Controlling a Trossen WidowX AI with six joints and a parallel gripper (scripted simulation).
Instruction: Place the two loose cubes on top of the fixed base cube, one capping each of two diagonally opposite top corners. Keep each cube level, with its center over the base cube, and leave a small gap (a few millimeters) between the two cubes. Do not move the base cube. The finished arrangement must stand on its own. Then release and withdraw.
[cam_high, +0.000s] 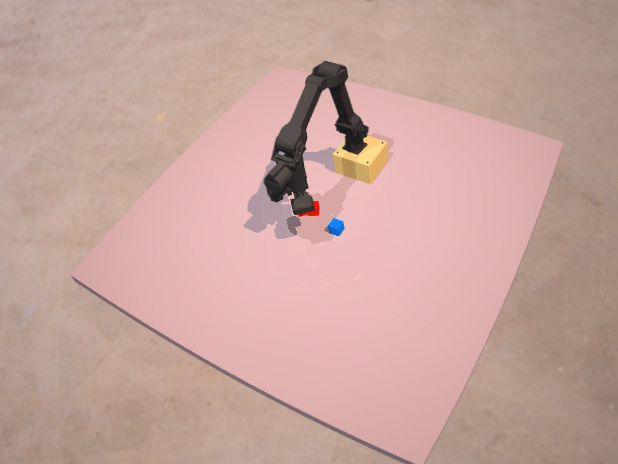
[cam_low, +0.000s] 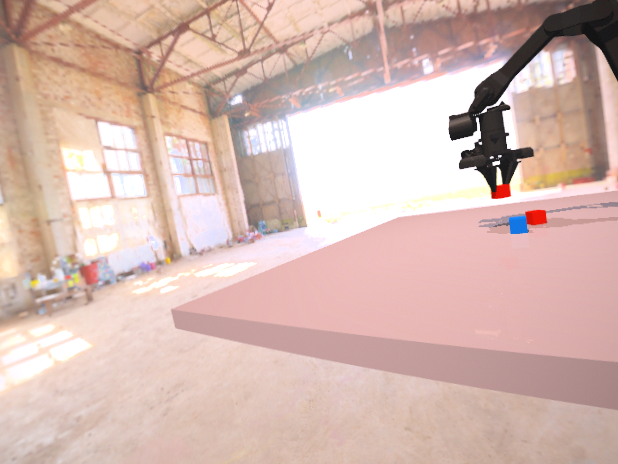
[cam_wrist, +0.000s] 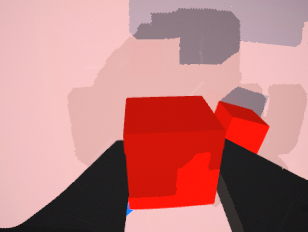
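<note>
Right now my gripper tip is 4 cm past the blue cube, 9 cm to the right of it and 8 cm above it.
</note>
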